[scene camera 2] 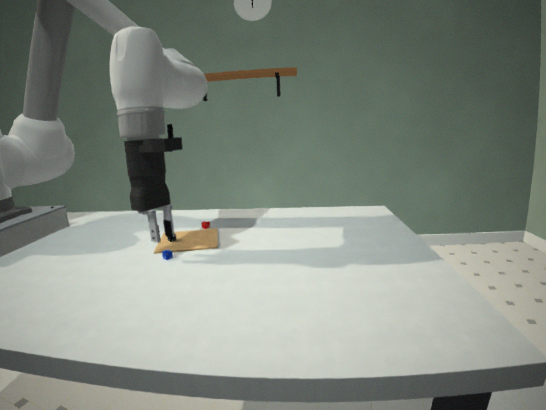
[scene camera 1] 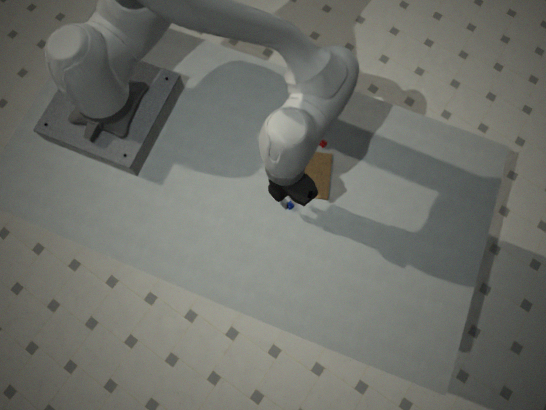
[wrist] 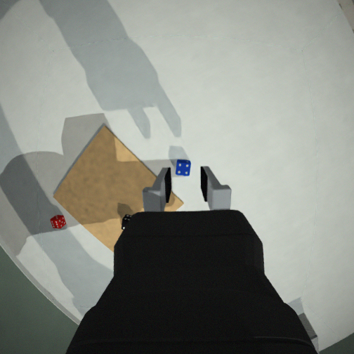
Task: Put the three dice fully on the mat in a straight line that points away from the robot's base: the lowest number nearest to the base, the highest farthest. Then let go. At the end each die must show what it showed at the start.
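Frame: origin at the arm's base, x ahead, y left, z up, level; centimetres.
Seen in the pictures: gripper, fingertip midpoint: (scene camera 2: 163,238) (scene camera 1: 289,202); arm's base, link origin: (scene camera 1: 109,104).
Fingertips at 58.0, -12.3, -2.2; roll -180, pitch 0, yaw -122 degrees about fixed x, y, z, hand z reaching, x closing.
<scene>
Offsets run from my fingertips to a thing's top centre, as dx, dy, dz. Level surfaces: height alone.
The blue die {+0.4, +0.1, -2.7} (scene camera 1: 290,205) (scene camera 2: 167,255) (wrist: 183,167) lies on the table just off the mat, its four face up. My gripper (scene camera 2: 164,240) (wrist: 185,177) is open and empty, above the table close to the blue die; in the wrist view the die shows just beyond the fingertips. The black die (wrist: 126,221) sits on the tan mat {+2.0, +10.9, -3.9} (scene camera 1: 322,175) (scene camera 2: 200,240) (wrist: 95,185), partly hidden by the gripper body in the wrist view; its top number is unclear. The red die {+4.2, +21.1, -2.7} (scene camera 1: 323,144) (scene camera 2: 205,225) (wrist: 58,221) lies off the mat, beside its opposite side.
The robot's base stands on a grey plate (scene camera 1: 112,142) at the upper left in scene camera 1. Shadows of the arm fall across the table {dz -4.3} (scene camera 1: 225,260) (scene camera 2: 280,310) and part of the mat. A wooden shelf (scene camera 2: 250,74) hangs on the back wall.
</scene>
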